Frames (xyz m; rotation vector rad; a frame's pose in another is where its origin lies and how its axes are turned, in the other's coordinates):
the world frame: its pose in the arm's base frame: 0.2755 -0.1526 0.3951 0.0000 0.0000 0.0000
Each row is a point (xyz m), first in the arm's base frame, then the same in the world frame.
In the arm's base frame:
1: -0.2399 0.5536 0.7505
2: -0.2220 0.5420 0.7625
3: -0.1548 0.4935 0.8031
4: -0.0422 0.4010 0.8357
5: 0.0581 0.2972 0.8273
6: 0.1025 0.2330 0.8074
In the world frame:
1: -0.5154 0.7062 0.3554
2: -0.4975 0.6946 0.3674
3: -0.4303 0.6461 0.4080
4: -0.3177 0.5536 0.4406
5: -0.2174 0.4498 0.4322
6: -0.1730 0.3856 0.4123

